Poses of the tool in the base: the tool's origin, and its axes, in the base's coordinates. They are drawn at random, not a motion.
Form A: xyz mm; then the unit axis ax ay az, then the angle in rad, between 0 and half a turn.
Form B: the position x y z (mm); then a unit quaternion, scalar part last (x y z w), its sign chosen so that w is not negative. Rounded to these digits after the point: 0 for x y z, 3 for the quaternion.
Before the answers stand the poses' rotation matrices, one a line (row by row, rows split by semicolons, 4 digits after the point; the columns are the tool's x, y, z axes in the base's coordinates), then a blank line. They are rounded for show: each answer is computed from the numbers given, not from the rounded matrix.
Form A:
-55 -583 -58 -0.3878 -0.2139 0.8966 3.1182
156 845 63 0.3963 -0.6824 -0.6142 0.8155
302 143 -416 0.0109 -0.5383 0.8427 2.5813
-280 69 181 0.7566 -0.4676 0.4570 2.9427
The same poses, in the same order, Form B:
-0.6990 0.1449 -0.7003; 0.1868 -0.9082 -0.3744; -0.6903 -0.3926 0.6078
0.7349 0.3621 -0.5734; -0.5322 0.8320 -0.1567; 0.4203 0.4204 0.8041
-0.8469 -0.4587 -0.2691; 0.4370 -0.3119 -0.8437; 0.3030 -0.8321 0.4646
0.1534 -0.7909 0.5924; -0.6103 -0.5473 -0.5727; 0.7771 -0.2737 -0.5667

-55 -583 -58 -0.388 -0.214 0.897 0.012
156 845 63 0.157 -0.271 -0.244 0.918
302 143 -416 0.010 -0.517 0.810 0.276
-280 69 181 0.753 -0.465 0.455 0.099

